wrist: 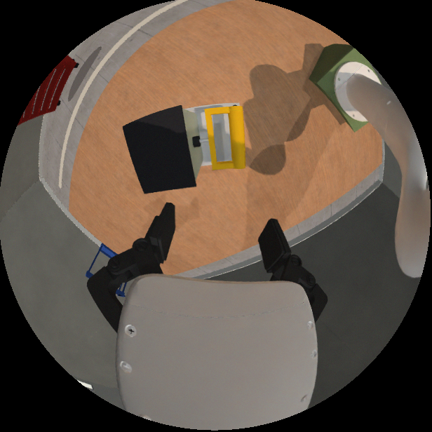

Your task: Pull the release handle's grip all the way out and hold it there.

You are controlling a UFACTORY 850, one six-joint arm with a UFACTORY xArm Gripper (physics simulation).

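Observation:
The release handle's yellow grip [238,137] is a rectangular frame with a thick outer bar, at the upper middle of the wrist view. It sits over a light grey base plate [203,112], on the right side of a housing with a black top [161,150]. A small black part [196,141] shows between the housing and the grip. My gripper [221,222] is open, with nothing between its fingers. In the view its fingertips are below the housing and the grip, apart from both. How far the grip stands out from the housing is hard to tell from above.
The housing stands on a wooden table top [215,210] with a grey edge. The arm's green mount [330,62] is at the upper right, with the pale arm [410,190] curving down from it. A red slatted object [47,92] is at the far left, and a blue frame [95,260] is beyond the edge.

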